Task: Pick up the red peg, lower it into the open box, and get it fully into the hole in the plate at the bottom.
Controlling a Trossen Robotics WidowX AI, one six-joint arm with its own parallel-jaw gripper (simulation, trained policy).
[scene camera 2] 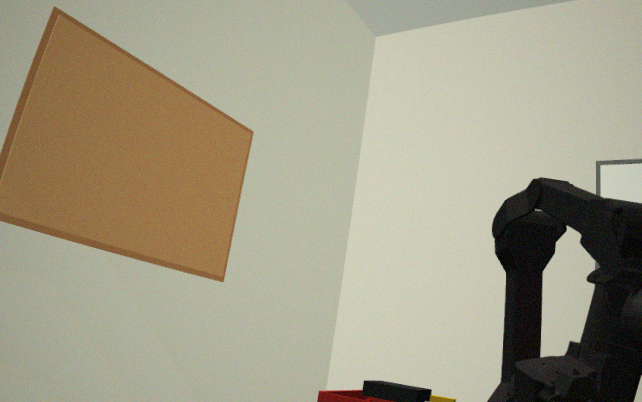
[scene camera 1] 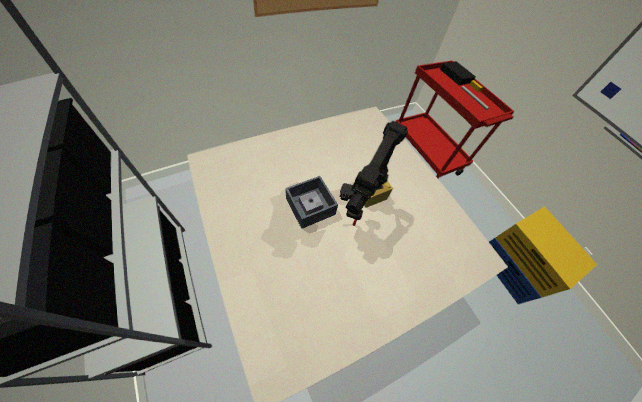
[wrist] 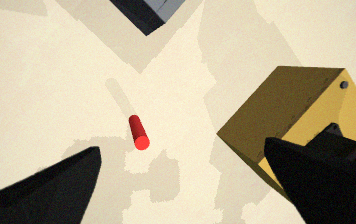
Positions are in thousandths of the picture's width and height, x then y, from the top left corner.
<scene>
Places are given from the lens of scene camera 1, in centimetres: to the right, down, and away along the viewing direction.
dark grey box (scene camera 1: 515, 514): 4, 3, 120
</scene>
